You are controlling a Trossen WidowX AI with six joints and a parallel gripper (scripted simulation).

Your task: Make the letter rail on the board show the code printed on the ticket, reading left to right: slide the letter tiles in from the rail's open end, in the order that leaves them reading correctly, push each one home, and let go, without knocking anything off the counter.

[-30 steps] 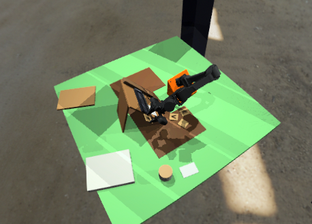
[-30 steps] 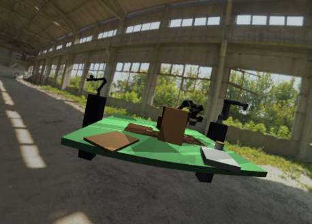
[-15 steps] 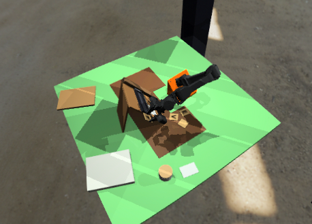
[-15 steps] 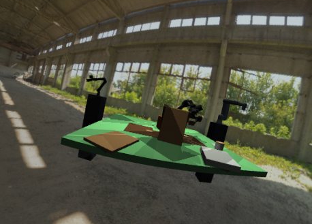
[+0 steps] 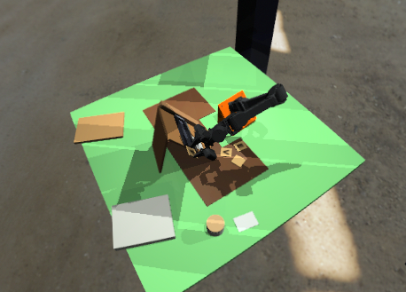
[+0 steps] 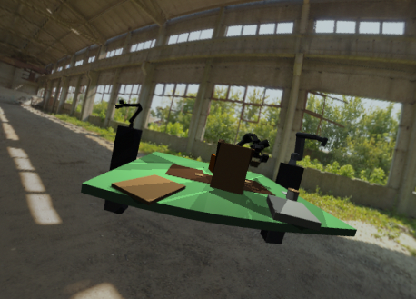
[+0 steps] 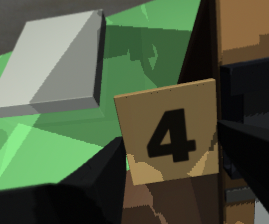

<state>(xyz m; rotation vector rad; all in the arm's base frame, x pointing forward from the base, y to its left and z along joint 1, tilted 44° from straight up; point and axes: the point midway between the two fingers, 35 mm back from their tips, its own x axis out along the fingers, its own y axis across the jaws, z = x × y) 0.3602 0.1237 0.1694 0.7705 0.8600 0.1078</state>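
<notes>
Right now the white ticket is 8 cm to the right of my gripper tip, 8 cm below it and 7 cm behind it. Also, from my gripper tip: brown mat (19 cm to the right, 18 cm below, 17 cm behind); then white slab (34 cm ahead, 16 cm below, 12 cm to the left); then short tan cylinder (31 cm to the left, 15 cm below, 6 cm ahead).
</notes>
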